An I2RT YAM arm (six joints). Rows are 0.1 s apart.
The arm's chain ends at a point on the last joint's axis. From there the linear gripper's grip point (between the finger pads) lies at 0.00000 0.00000 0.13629 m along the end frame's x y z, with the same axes.
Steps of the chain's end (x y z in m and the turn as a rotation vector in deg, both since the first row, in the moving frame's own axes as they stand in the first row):
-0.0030 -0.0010 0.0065 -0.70 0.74 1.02
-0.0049 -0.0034 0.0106 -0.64 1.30 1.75
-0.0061 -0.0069 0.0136 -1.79 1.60 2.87
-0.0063 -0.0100 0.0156 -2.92 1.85 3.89
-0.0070 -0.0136 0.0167 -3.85 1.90 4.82
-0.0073 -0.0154 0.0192 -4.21 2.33 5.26
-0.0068 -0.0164 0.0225 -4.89 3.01 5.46
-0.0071 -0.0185 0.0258 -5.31 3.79 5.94
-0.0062 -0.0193 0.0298 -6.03 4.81 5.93
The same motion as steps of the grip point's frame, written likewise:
-0.0013 0.0007 0.0065 -0.70 0.74 1.02
-0.0018 -0.0018 0.0106 -0.64 1.30 1.75
-0.0024 -0.0025 0.0135 -1.79 1.60 2.87
-0.0021 -0.0029 0.0154 -2.92 1.85 3.89
-0.0029 -0.0043 0.0163 -3.85 1.90 4.82
-0.0022 -0.0052 0.0187 -4.21 2.33 5.26
-0.0002 -0.0045 0.0218 -4.89 3.01 5.46
0.0012 -0.0055 0.0249 -5.31 3.79 5.94
0.0044 -0.0044 0.0286 -6.03 4.81 5.93

